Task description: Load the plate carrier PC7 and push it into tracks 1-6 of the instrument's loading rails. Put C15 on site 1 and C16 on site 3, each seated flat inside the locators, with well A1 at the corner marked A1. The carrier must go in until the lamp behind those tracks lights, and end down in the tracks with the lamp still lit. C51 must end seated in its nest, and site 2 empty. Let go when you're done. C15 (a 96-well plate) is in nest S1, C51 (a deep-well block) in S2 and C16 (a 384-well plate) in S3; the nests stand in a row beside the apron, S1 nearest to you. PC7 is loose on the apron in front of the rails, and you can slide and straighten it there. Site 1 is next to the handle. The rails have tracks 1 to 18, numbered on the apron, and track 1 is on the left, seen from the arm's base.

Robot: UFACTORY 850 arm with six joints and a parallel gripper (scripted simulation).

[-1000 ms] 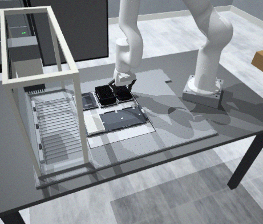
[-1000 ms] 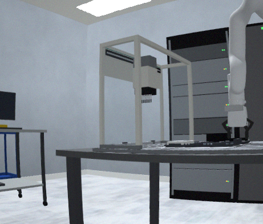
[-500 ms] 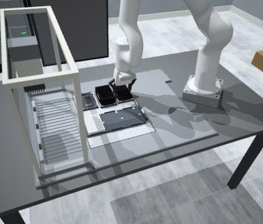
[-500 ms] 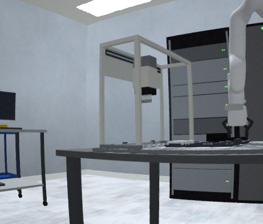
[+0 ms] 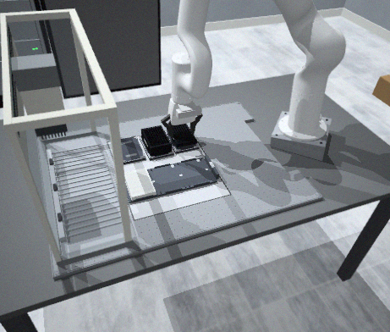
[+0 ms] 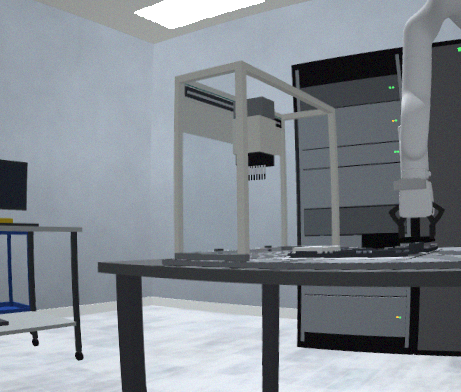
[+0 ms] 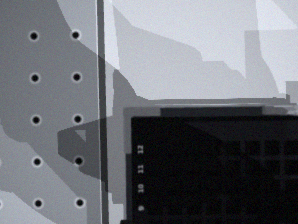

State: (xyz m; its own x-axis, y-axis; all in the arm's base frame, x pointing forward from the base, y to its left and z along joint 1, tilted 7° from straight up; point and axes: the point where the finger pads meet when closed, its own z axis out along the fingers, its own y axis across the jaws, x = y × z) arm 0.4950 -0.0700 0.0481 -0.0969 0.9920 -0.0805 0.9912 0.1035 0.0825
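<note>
Now: the nest S1 4 cm below my hand. From my hand the other things lie so: plate carrier PC7: 21 cm to the left, 10 cm ahead, 3 cm below; plate C15: 1 cm below; nest S3: 22 cm ahead, 4 cm below, 2 cm to the left.
</note>
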